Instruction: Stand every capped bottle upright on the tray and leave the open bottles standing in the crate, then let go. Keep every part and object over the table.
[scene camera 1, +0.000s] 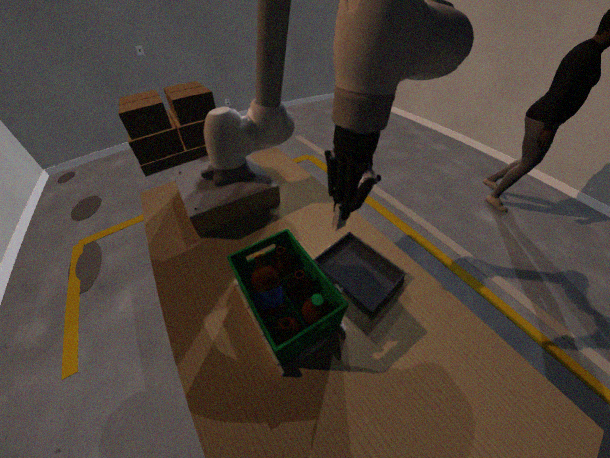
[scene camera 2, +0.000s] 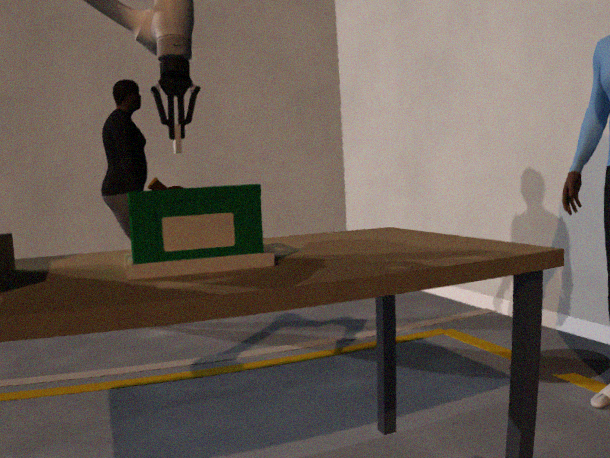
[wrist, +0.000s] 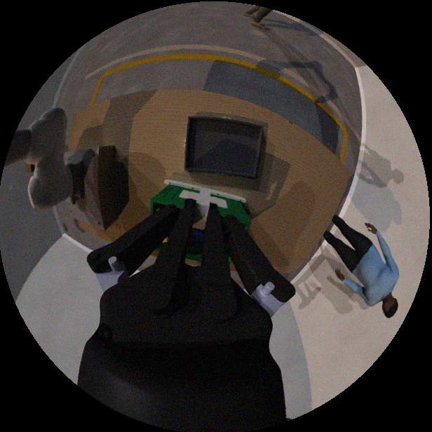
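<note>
My gripper is shut with its fingertips together and nothing between them, above the green crate. A brown bottle with a blue label leans inside the crate. Its orange cap pokes over the crate's rim, tilted. A green-capped bottle stands in the crate's near right part. Open brown bottles are also in the crate; their lower parts are hidden. The dark tray beside the crate holds no bottle.
The arm's base block stands on the wooden table to one side of the crate. Cardboard boxes stand behind it. One person is in dark clothes, another in blue.
</note>
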